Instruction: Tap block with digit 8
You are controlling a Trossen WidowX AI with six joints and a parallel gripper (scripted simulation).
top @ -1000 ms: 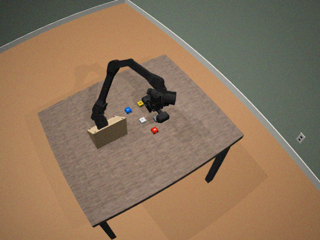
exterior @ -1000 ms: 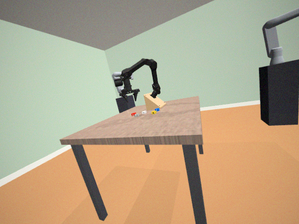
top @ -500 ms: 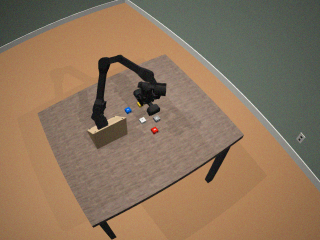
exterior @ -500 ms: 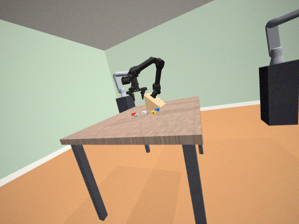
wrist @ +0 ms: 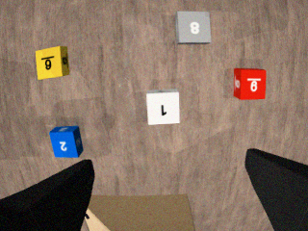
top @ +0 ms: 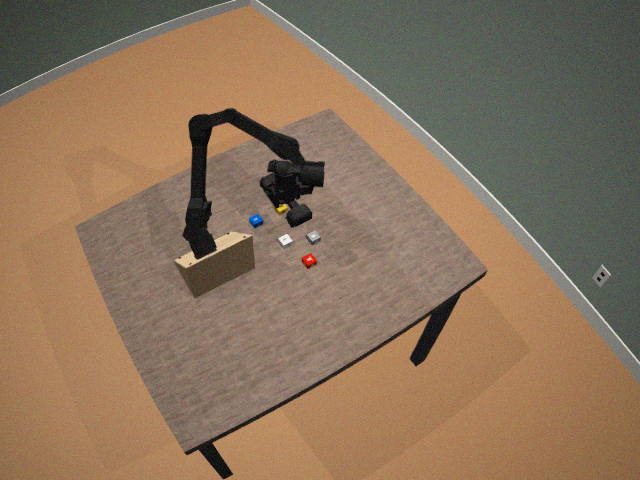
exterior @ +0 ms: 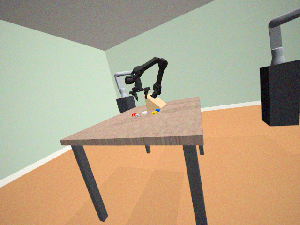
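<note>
Right now the grey block is 8 cm ahead of my gripper tip, 3 cm to the right of it and 11 cm below it. From my gripper tip the other things lie so: blue block (4 cm behind, 11 cm to the left, 11 cm below); white block (11 cm below); red block (3 cm ahead, 10 cm to the right, 11 cm below).
</note>
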